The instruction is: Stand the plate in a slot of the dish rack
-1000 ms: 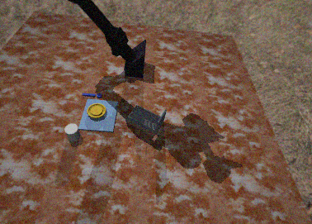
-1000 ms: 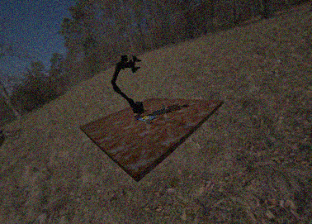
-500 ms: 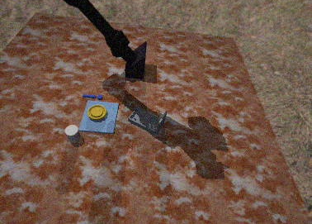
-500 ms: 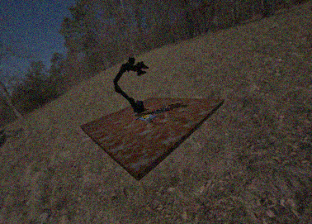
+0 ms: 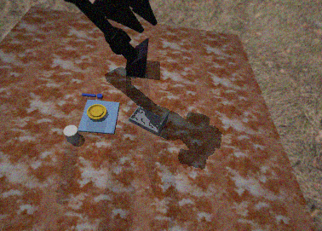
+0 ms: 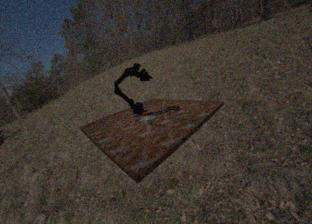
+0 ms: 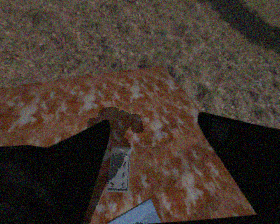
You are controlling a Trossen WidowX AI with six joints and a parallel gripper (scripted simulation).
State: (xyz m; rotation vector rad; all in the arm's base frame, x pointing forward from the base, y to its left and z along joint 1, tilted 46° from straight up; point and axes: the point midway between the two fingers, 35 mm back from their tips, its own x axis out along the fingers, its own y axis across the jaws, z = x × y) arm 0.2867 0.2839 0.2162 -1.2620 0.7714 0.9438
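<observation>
The yellow plate lies 20 mm behind my gripper tip, 170 mm to the right of it and 390 mm below it. The rest, counted from my gripper tip: grey dish rack: 10 mm behind, 30 mm to the left, 380 mm below; then small blue spoon: 110 mm behind, 200 mm to the right, 400 mm below; then white cylindrical cup: 100 mm ahead, 230 mm to the right, 380 mm below.
</observation>
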